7 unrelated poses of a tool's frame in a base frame.
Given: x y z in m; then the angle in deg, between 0 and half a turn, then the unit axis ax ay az.
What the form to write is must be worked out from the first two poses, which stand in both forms.
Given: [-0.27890, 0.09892, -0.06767, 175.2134, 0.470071, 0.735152, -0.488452]
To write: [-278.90, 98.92, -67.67, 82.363, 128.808, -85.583]
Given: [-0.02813, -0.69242, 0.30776, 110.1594, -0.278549, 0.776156, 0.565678]
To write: [-28.13, -692.42, 307.76, -30.685, 85.501, 62.315]
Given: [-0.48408, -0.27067, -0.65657, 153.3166, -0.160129, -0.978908, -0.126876]
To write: [-484.08, -270.67, -656.57, -24.550, -150.083, -19.452]
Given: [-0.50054, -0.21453, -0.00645, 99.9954, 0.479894, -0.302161, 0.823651]
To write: [-500.54, -214.53, -6.45, 47.987, -30.215, 82.361]
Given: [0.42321, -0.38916, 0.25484, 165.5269, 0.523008, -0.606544, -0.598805]
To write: [423.21, -389.16, 254.84, 86.572, -100.399, -99.118]
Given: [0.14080, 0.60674, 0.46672, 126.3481, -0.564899, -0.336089, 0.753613]
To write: [140.80, 606.74, 466.72, -71.374, -42.464, 95.218]
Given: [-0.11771, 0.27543, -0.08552, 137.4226, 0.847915, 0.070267, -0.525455]
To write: [-117.71, 275.43, -85.52, 116.523, 9.656, -72.209]
